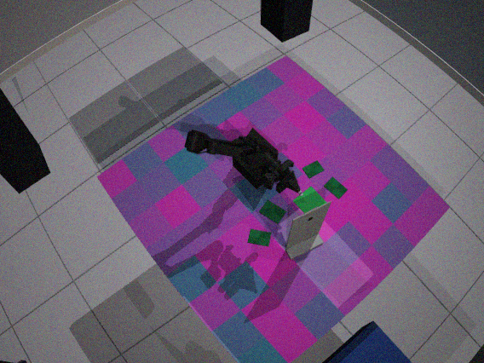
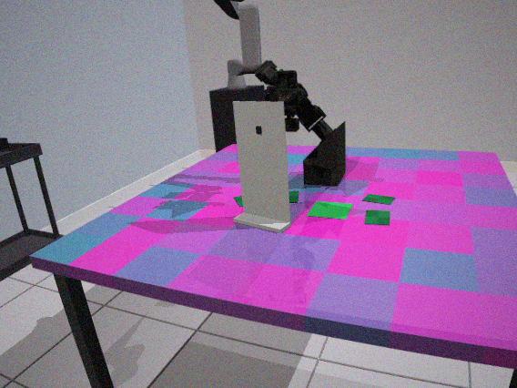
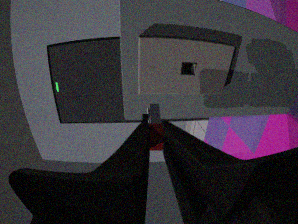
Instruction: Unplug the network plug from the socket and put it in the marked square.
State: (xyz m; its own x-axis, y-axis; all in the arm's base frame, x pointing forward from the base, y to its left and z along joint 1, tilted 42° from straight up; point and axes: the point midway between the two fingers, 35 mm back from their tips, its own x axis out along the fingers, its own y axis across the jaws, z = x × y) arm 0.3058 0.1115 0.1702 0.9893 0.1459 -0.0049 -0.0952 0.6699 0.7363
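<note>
Right now my gripper tip is 320 mm above the green marked square, 140 mm to the right of it and 30 mm past it. Also, from my gripper tip: grey panel 160 mm below, 110 mm ahead, 20 mm to the right; network plug right at my gripper tip.
</note>
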